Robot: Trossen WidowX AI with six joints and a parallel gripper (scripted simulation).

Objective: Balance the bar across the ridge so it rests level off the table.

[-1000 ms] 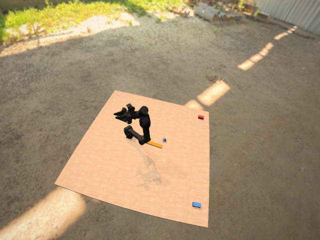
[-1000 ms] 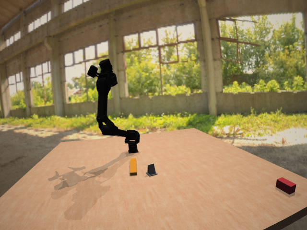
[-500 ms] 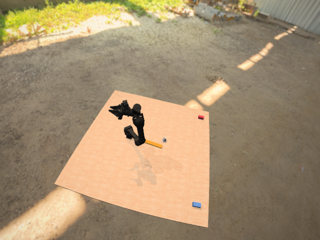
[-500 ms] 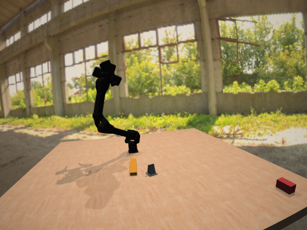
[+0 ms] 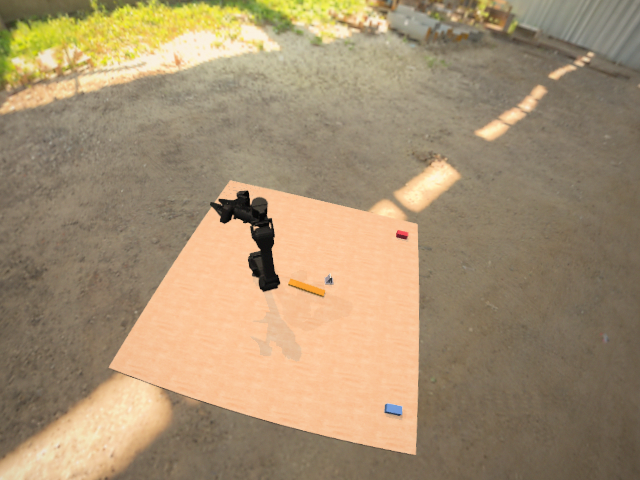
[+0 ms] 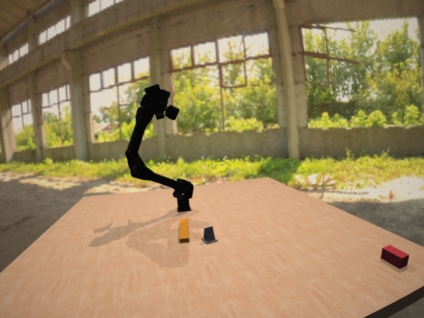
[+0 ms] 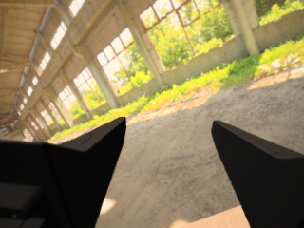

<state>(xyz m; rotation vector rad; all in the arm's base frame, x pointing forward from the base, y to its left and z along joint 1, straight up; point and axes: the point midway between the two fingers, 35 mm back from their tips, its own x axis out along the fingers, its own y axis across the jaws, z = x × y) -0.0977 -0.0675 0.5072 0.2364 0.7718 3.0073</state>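
Now: gripper tip 390 mm short of the orange bar, 40 mm to the right of it and 500 mm above it. Round my gripper tip: blue block: 870 mm ahead, 430 mm to the right, 500 mm below; red block: 870 mm ahead, 570 mm to the left, 500 mm below.
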